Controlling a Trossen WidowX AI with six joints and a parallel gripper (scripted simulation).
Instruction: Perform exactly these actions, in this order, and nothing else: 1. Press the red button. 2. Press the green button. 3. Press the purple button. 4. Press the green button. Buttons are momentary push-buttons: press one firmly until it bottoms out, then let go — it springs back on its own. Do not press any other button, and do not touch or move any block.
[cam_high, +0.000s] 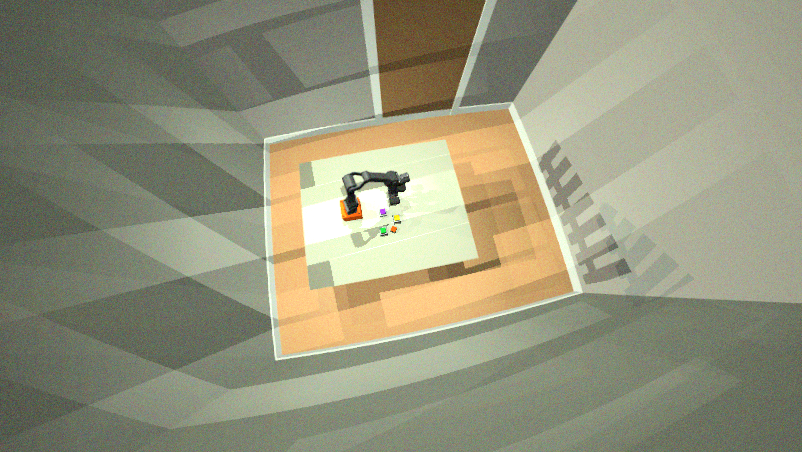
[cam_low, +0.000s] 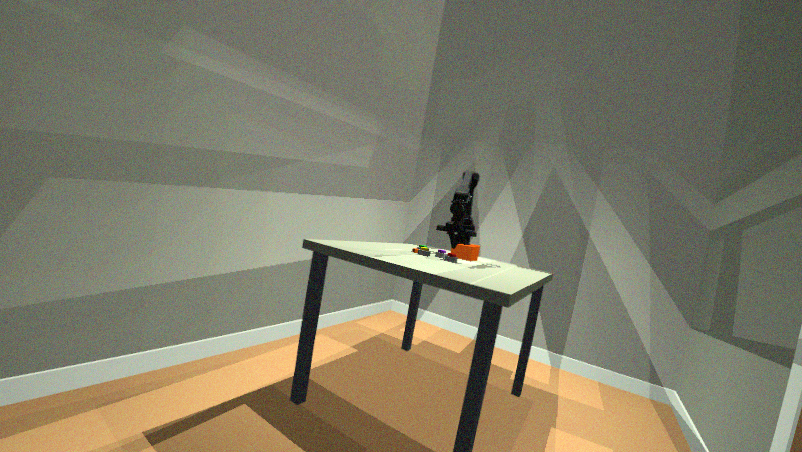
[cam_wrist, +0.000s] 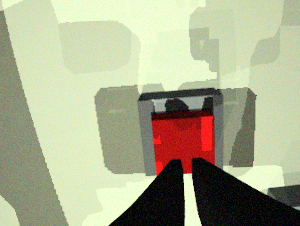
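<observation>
Right now my gripper tip is 3 cm above the red button. Round my gripper tip: yellow button: 2 cm behind, 15 cm to the right, 3 cm below; purple button: 9 cm behind, 8 cm to the right, 3 cm below; orange block: 6 cm behind, 21 cm to the right, 5 cm below.
</observation>
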